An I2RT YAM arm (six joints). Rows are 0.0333 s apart.
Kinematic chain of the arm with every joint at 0, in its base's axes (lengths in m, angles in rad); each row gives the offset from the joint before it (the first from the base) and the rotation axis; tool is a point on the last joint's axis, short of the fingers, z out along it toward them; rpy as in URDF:
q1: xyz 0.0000 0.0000 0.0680 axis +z
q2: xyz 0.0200 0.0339 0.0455 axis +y
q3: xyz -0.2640 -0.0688 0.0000 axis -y
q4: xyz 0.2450 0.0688 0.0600 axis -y
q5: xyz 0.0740 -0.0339 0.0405 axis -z
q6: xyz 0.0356 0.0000 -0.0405 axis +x
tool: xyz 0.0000 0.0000 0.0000 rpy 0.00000 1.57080 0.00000
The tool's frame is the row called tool.
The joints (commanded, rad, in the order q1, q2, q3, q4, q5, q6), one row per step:
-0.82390, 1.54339, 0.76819, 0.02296, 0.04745, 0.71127
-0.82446, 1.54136, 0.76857, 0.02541, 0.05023, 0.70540
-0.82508, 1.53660, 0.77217, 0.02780, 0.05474, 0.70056
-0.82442, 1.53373, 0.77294, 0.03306, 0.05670, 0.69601
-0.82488, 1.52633, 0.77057, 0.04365, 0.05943, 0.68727
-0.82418, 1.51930, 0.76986, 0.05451, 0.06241, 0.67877
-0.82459, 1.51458, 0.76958, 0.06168, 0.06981, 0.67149
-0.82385, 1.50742, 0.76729, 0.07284, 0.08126, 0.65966
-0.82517, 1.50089, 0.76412, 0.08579, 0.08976, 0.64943
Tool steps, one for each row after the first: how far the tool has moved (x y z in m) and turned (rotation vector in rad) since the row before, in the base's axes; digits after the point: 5 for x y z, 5 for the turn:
-0.00011, -0.00028, 0.00090, -0.00756, 0.00143, 0.00140
0.00015, -0.00068, 0.00265, -0.01219, -0.00227, -0.00068
0.00034, -0.00017, 0.00150, -0.00953, -0.00243, 0.00224
-0.00031, -0.00002, 0.00231, -0.01677, -0.00412, 0.00324
0.00018, -0.00003, 0.00274, -0.01794, -0.00515, 0.00392
-0.00022, -0.00033, 0.00190, -0.01517, 0.00001, -0.00150
-0.00028, 0.00004, 0.00235, -0.02222, 0.00173, -0.00082
-0.00069, -0.00030, 0.00206, -0.02034, -0.00074, -0.00180

